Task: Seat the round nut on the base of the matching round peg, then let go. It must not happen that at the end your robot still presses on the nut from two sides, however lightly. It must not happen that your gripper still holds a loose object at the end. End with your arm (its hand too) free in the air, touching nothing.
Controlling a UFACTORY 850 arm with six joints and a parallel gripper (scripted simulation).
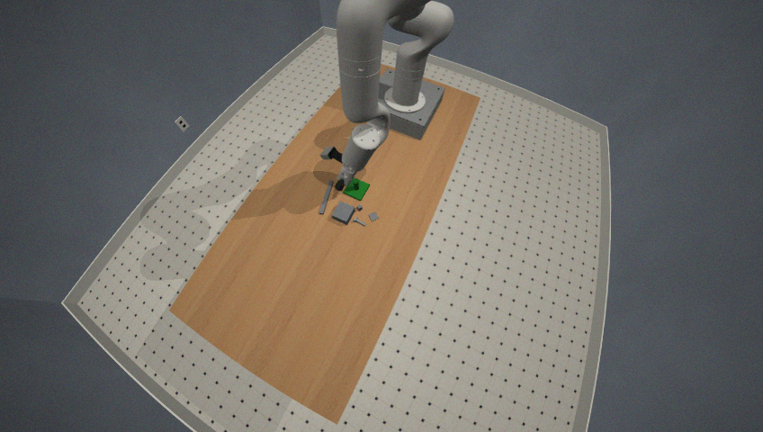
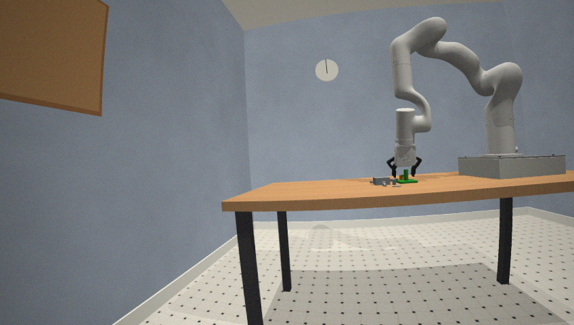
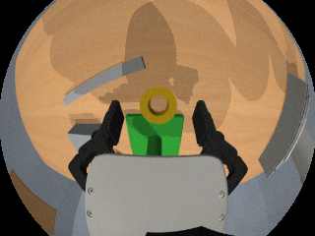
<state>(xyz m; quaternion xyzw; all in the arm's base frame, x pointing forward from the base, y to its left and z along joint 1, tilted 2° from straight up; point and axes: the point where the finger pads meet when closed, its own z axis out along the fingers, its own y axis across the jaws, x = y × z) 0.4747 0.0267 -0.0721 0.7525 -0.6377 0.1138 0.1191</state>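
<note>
Right now the long grey bar is 90 mm ahead of my hand, 30 mm below it and 20 mm to the right of it. The rest, counted from my hand: grey block (110 mm ahead, 80 mm to the left, 20 mm below); small grey bolt (140 mm to the left, 100 mm ahead, 20 mm below); small grey plate (180 mm to the left, 50 mm ahead, 30 mm below).
</note>
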